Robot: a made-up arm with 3 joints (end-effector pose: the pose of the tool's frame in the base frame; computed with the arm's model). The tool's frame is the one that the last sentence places.
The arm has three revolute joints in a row. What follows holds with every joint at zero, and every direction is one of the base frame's. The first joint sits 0.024 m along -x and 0.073 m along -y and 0.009 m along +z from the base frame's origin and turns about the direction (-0.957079, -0.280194, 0.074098), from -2.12 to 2.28 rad. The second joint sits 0.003 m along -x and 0.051 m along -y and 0.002 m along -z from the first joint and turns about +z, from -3.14 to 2.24 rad. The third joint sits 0.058 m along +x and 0.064 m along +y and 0.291 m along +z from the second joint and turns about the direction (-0.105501, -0.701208, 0.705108), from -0.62 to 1.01 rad. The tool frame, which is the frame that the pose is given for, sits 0.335 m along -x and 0.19 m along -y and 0.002 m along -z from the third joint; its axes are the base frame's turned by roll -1.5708, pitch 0 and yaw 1.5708 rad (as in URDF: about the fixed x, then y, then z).
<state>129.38 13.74 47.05</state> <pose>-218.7 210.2 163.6 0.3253 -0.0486 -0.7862 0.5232</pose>
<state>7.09 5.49 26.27</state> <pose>-194.1 -339.4 240.5 -0.4897 -0.6334 0.5450 0.2489</pose>
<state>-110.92 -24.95 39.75</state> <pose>-291.6 -241.5 -180.4 -0.0424 -0.5524 -0.0795 0.8287</pose>
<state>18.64 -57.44 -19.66</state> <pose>-261.2 204.7 282.8 -0.7248 -0.1239 0.1210 0.6669</pose>
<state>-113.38 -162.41 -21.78</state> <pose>312.3 -349.4 -174.2 0.1138 0.8336 0.0989 0.5315</pose>
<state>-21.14 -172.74 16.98</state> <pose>199.1 3.0 260.1 -0.5300 0.5527 -0.2382 0.5974</pose>
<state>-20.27 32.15 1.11</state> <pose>-175.7 -455.6 189.7 -0.2567 -0.6983 0.5149 0.4258</pose>
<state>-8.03 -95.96 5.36</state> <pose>-133.3 116.0 308.9 -0.6820 0.0359 0.0033 0.7304</pose>
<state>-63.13 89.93 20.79</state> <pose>159.5 -374.2 -168.5 0.0716 -0.9906 0.1160 0.0128</pose>
